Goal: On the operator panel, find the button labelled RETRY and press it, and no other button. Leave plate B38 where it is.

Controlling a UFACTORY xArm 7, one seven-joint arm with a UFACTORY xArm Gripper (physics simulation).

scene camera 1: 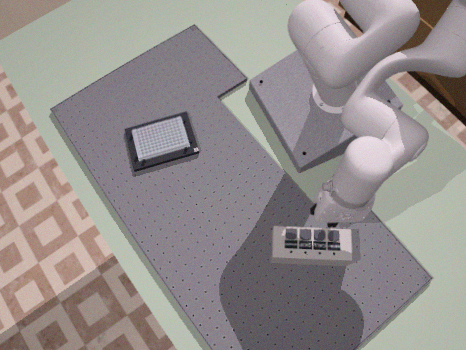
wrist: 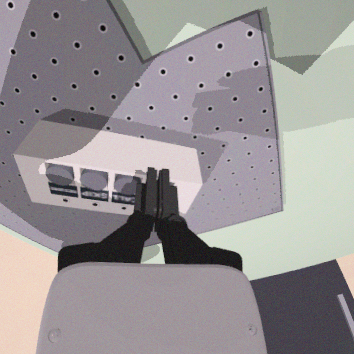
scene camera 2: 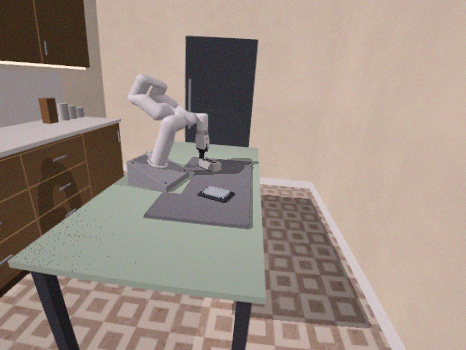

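Where they show: gripper, between the fingertips: (scene camera 1: 330, 220) (wrist: 155, 179) (scene camera 2: 201, 158); arm's base, origin of its link: (scene camera 1: 338, 90) (scene camera 2: 157, 162).
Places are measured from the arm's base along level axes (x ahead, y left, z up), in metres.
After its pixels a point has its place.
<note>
The operator panel (scene camera 1: 312, 257) @[x 0.314, y 0.253, z -0.034 m] (scene camera 2: 212, 166) @[x 0.321, y 0.162, z -0.051 m] (wrist: 150, 147) @[x 0.246, y 0.227, z -0.073 m] is a pale box with four dark round buttons in a row. The RETRY button (scene camera 1: 333, 234) @[x 0.247, y 0.245, z -0.031 m] is at the right end in scene camera 1, its label blurred; in the wrist view the fingers hide it. The SKIP button (wrist: 94, 179) @[x 0.289, y 0.206, z -0.031 m] and the CALL button (wrist: 126, 184) @[x 0.268, y 0.225, z -0.031 m] show left of the fingers. My gripper (scene camera 2: 201, 158) @[x 0.235, y 0.220, z -0.019 m] (wrist: 155, 179) @[x 0.235, y 0.220, z -0.019 m] is shut and empty, its tips low over the RETRY end; I cannot tell if they touch. Plate B38 (scene camera 1: 161, 137) @[x 0.390, y -0.195, z -0.065 m] (scene camera 2: 217, 192) @[x 0.400, y -0.211, z -0.064 m], pale and gridded, sits flat in a dark holder.
The panel stands on a grey perforated board (scene camera 1: 200, 200) @[x 0.410, y -0.013, z -0.087 m] (scene camera 2: 175, 207) @[x 0.217, y -0.370, z -0.087 m] (wrist: 175, 110) @[x 0.208, y 0.208, z -0.087 m] on a green table (scene camera 1: 30, 50) @[x 0.526, y -0.723, z -0.100 m] (scene camera 2: 150, 260) @[x 0.230, y -0.727, z -0.100 m]. The arm's grey base block (scene camera 1: 280, 105) @[x 0.112, y -0.078, z -0.052 m] (scene camera 2: 150, 177) @[x 0.019, y -0.168, z -0.029 m] stands beside the board. The plate's dark holder (scene camera 1: 165, 165) @[x 0.422, y -0.138, z -0.087 m] is well away from the gripper.
</note>
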